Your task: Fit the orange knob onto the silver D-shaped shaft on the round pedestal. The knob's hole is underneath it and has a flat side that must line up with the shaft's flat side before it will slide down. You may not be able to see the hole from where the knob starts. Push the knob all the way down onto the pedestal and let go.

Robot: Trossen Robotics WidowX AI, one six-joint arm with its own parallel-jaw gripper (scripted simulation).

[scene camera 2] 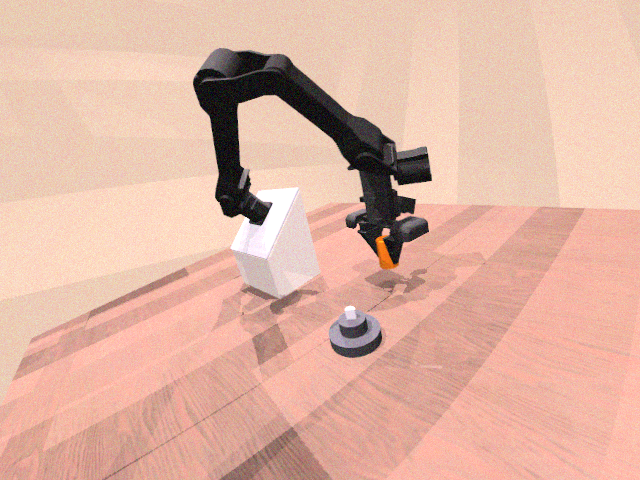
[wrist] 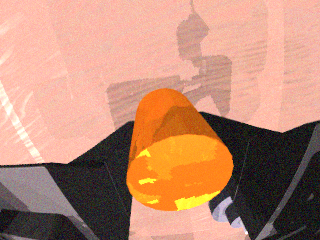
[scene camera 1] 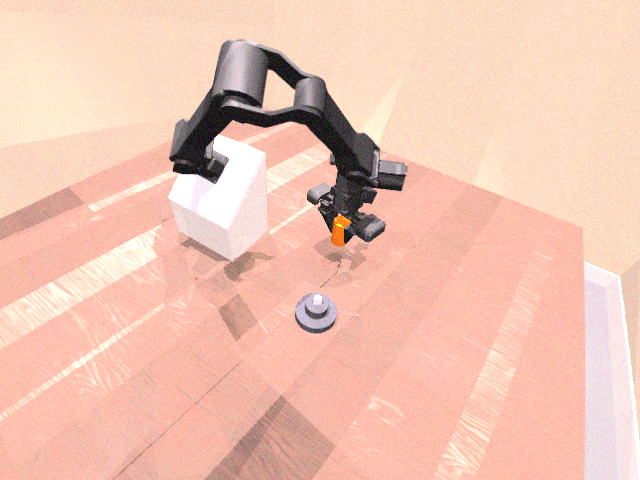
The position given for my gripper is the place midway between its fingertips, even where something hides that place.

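Note:
You'd see a round pedestal (scene camera 2: pixel 355 334) here, and the wrist view has the pedestal (wrist: pixel 222 209) as well. There's also an orange knob (wrist: pixel 177 162), and I'm carrying it in my gripper (scene camera 2: pixel 388 261). You can find my gripper (wrist: pixel 166 122) in the wrist view too, and again in the other scene view, where it's my gripper (scene camera 1: pixel 339 237).

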